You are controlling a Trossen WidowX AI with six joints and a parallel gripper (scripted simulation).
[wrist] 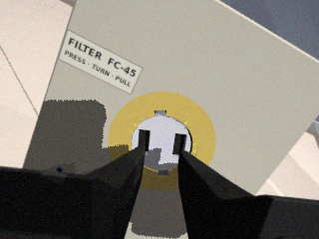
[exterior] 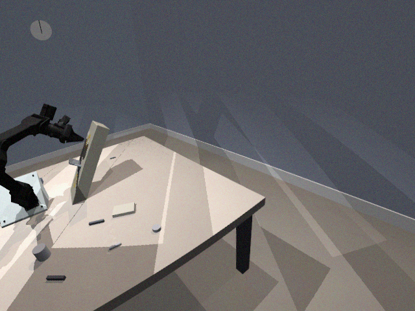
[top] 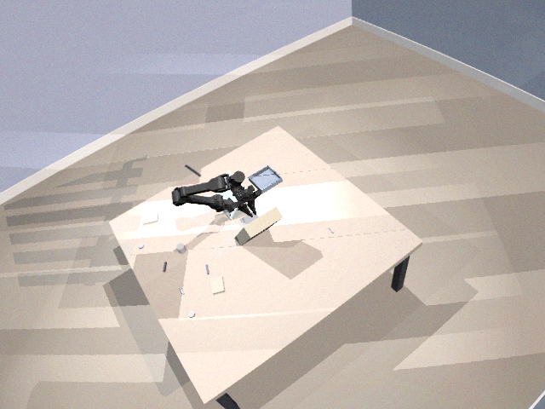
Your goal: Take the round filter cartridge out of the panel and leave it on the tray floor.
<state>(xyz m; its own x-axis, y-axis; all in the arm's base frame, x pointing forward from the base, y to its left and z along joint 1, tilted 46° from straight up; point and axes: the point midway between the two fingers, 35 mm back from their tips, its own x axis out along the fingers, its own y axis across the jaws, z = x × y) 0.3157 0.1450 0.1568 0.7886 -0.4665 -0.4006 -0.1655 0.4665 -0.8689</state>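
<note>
Now: gripper tip 3 cm short of the round grey filter cartridge and 3 cm above it. From my gripper tip the other things lie so: tan service panel 2 cm behind, 10 cm below; blue-grey tray 38 cm behind, 30 cm to the left, 25 cm below.
</note>
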